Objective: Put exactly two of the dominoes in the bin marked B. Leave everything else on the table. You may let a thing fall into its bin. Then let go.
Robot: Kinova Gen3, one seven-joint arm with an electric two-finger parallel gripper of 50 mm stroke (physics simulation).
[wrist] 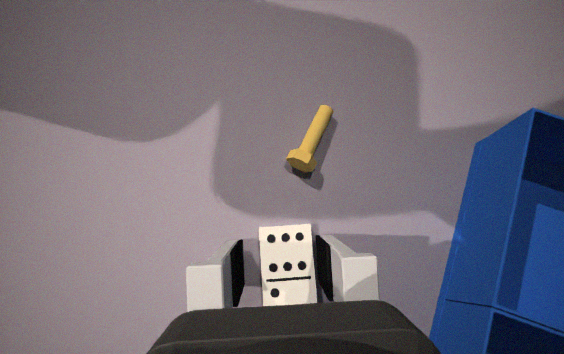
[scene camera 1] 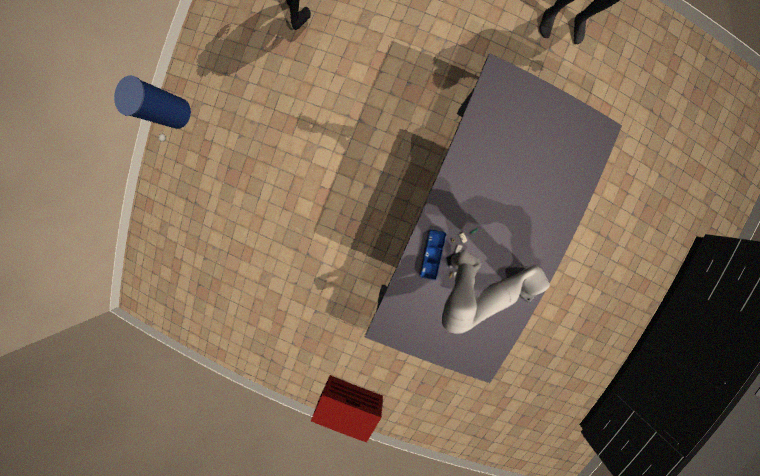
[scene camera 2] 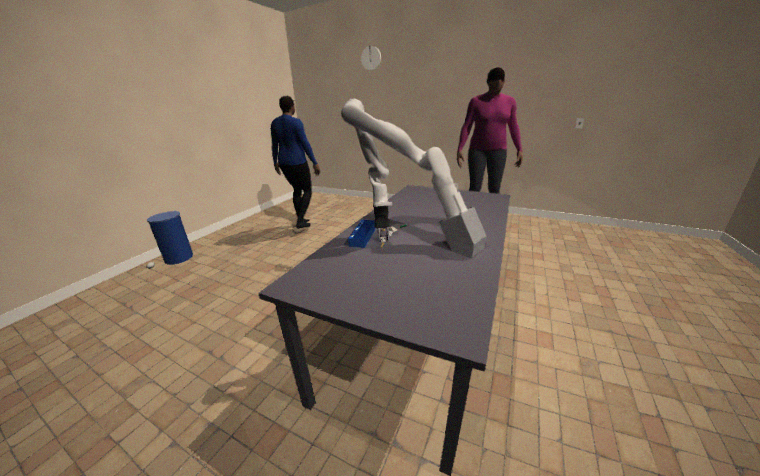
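Where they show: gripper, fingertip midpoint: (wrist: pixel 280 260) (scene camera 2: pixel 383 240); arm's base, link origin: (scene camera 2: pixel 456 214).
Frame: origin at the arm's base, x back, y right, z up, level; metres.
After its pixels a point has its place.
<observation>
My gripper (wrist: pixel 280 260) {x -0.331, y -0.132, z -0.159 m} (scene camera 2: pixel 383 235) {x -0.331, y -0.132, z -0.159 m} is open, its fingers on either side of a white domino (wrist: pixel 287 255) {x -0.332, y -0.136, z -0.156 m} with a gap on each side. The domino lies flat on the table, its near end hidden by the gripper body. In scene camera 1, two more white pieces that look like dominoes, one (scene camera 1: pixel 462 237) {x -0.369, y 0.013, z -0.155 m} and another (scene camera 1: pixel 458 248) {x -0.354, y -0.047, z -0.155 m}, lie beyond the gripper. The blue three-compartment bin tray (scene camera 1: pixel 429 276) {x -0.399, y -0.257, z -0.155 m} (scene camera 2: pixel 358 242) {x -0.398, y -0.259, z -0.135 m} (wrist: pixel 485 215) {x -0.386, y -0.206, z -0.135 m} stands beside the gripper, to the right in the wrist view. Its letters are too small to read, so I cannot tell which compartment is B.
A yellow bolt (wrist: pixel 316 131) {x -0.302, y -0.193, z -0.153 m} (scene camera 1: pixel 451 275) {x -0.301, y -0.189, z -0.154 m} lies on the table just ahead of the domino in the wrist view. A small green thing (scene camera 1: pixel 473 230) {x -0.340, y 0.075, z -0.155 m} (scene camera 2: pixel 403 225) {x -0.332, y 0.075, z -0.153 m} and a small brownish thing (scene camera 1: pixel 452 239) {x -0.409, y -0.024, z -0.154 m} lie near the white pieces. Two people stand beyond the table.
</observation>
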